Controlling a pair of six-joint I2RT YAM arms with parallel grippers.
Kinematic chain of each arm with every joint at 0, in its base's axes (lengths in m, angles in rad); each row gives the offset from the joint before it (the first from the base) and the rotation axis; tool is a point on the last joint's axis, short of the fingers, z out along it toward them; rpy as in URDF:
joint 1: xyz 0 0 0.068 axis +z
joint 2: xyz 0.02 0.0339 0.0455 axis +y
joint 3: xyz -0.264 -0.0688 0 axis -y
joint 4: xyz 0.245 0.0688 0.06 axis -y
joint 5: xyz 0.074 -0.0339 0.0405 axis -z
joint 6: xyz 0.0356 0 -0.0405 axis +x
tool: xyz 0 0 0 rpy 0 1.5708 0
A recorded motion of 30 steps. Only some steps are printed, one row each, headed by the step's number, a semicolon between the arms.
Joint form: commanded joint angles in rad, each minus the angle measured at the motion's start. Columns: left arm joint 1, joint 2, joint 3, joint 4, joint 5, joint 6; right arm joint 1, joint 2, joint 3, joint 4, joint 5, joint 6.
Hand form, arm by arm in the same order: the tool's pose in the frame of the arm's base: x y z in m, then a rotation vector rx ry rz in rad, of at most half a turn. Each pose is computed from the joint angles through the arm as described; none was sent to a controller.
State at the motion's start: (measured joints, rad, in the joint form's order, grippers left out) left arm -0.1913 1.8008 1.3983 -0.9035 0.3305 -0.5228; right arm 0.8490 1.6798 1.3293 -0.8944 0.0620 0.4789
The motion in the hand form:
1: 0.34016 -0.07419 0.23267 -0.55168 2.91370 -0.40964; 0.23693 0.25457 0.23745 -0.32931 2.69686 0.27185
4: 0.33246 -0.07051 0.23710 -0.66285 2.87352 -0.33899; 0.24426 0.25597 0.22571 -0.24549 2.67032 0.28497
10: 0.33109 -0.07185 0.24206 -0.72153 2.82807 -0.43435; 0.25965 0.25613 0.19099 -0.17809 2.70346 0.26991
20: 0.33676 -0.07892 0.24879 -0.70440 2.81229 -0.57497; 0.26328 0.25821 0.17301 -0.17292 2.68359 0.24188
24: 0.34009 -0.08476 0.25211 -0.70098 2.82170 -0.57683; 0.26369 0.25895 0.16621 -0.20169 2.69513 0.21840
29: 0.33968 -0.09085 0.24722 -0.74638 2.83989 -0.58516; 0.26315 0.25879 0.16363 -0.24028 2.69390 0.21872
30: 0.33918 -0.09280 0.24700 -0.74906 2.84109 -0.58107; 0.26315 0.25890 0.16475 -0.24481 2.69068 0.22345
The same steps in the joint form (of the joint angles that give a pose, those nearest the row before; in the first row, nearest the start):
1: -0.0034 -0.0320 -0.0047 -0.0490 -0.1334 -0.0703; -0.0159 0.0116 -0.0345 0.1625 0.0542 0.0851
4: -0.0035 -0.0697 -0.0315 -0.0496 -0.1946 -0.1428; -0.0264 0.0319 -0.0652 0.2452 0.0753 0.1271
10: -0.0035 -0.0946 -0.0473 -0.0091 -0.1497 -0.1993; -0.0580 0.1153 -0.1024 0.3381 0.0655 0.1516
20: -0.0119 -0.0860 -0.0191 0.0147 -0.0652 -0.2179; -0.0583 0.1529 -0.1326 0.4112 0.0943 0.1471
24: -0.0263 -0.0680 0.0155 -0.0064 -0.0652 -0.2279; -0.0575 0.1713 -0.1342 0.4122 0.0962 0.1284
29: -0.0429 -0.0554 0.0131 -0.0091 -0.0590 -0.2701; -0.0575 0.1733 -0.1427 0.4233 0.0889 0.1015
30: -0.0490 -0.0551 0.0129 -0.0092 -0.0631 -0.2770; -0.0574 0.1706 -0.1422 0.4245 0.0870 0.0980

